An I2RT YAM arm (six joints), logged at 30 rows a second.
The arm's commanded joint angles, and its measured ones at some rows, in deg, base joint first. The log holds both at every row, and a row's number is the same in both.
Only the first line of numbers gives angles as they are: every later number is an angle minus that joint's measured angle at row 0.
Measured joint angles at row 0: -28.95, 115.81, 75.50, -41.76, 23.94, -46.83
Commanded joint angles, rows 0 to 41: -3.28, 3.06, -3.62, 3.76, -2.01, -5.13; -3.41, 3.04, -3.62, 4.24, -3.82, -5.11; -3.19, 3.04, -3.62, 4.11, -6.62, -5.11; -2.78, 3.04, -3.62, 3.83, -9.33, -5.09; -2.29, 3.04, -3.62, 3.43, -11.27, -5.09; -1.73, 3.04, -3.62, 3.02, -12.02, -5.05; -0.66, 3.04, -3.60, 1.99, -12.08, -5.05; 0.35, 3.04, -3.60, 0.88, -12.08, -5.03; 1.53, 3.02, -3.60, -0.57, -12.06, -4.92; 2.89, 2.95, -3.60, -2.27, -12.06, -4.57; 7.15, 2.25, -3.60, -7.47, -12.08, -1.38; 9.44, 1.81, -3.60, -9.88, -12.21, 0.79; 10.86, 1.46, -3.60, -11.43, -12.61, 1.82; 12.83, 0.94, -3.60, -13.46, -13.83, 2.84; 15.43, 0.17, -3.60, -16.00, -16.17, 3.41; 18.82, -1.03, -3.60, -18.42, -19.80, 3.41; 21.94, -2.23, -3.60, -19.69, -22.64, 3.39; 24.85, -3.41, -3.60, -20.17, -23.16, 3.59; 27.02, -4.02, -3.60, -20.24, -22.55, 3.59; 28.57, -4.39, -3.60, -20.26, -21.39, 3.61; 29.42, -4.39, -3.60, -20.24, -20.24, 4.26; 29.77, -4.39, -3.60, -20.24, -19.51, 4.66; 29.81, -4.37, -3.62, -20.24, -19.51, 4.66; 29.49, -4.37, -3.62, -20.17, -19.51, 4.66; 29.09, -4.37, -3.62, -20.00, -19.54, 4.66; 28.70, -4.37, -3.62, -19.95, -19.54, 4.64; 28.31, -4.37, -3.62, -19.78, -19.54, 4.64; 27.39, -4.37, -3.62, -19.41, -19.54, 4.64; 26.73, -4.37, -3.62, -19.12, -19.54, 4.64; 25.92, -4.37, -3.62, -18.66, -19.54, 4.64; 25.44, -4.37, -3.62, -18.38, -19.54, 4.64; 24.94, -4.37, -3.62, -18.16, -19.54, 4.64; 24.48, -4.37, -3.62, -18.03, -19.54, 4.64; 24.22, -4.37, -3.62, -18.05, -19.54, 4.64; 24.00, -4.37, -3.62, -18.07, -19.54, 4.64; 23.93, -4.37, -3.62, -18.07, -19.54, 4.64; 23.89, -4.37, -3.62, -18.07, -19.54, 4.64; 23.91, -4.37, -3.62, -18.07, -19.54, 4.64; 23.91, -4.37, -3.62, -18.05, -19.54, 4.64; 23.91, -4.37, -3.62, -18.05, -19.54, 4.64; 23.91, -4.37, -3.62, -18.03, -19.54, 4.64; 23.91, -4.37, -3.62, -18.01, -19.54, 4.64
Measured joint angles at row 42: 24.06, -3.00, -3.14, -18.18, -18.60, 3.74
